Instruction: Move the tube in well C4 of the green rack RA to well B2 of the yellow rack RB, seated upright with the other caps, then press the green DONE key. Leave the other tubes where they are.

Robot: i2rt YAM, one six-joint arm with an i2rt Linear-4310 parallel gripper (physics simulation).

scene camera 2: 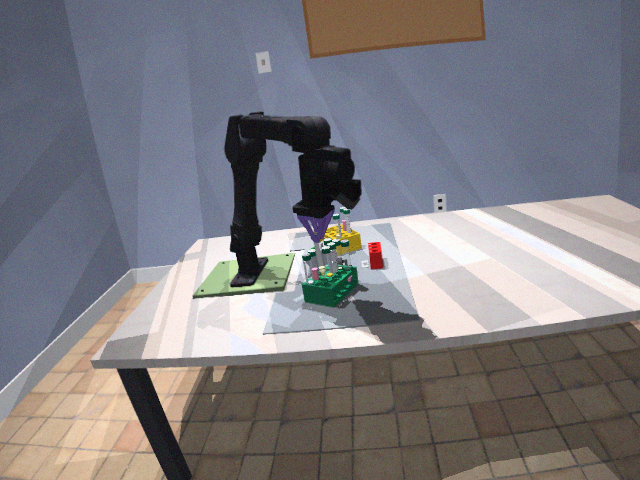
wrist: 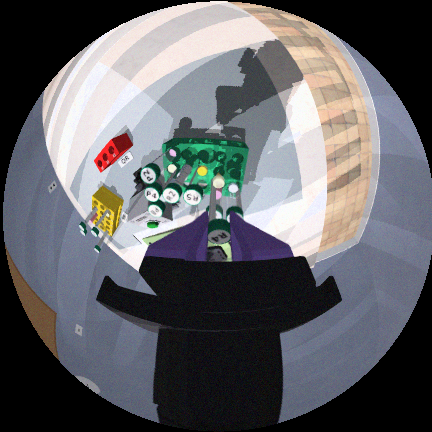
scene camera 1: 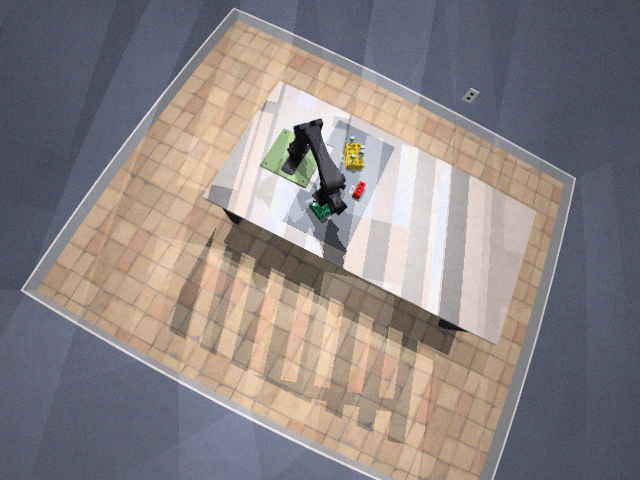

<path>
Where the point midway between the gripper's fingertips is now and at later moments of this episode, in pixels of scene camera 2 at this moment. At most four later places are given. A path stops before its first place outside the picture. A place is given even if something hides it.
My gripper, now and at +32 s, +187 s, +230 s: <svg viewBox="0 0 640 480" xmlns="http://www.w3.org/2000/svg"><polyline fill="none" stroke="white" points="318,240 292,191 313,251 339,214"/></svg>
</path>
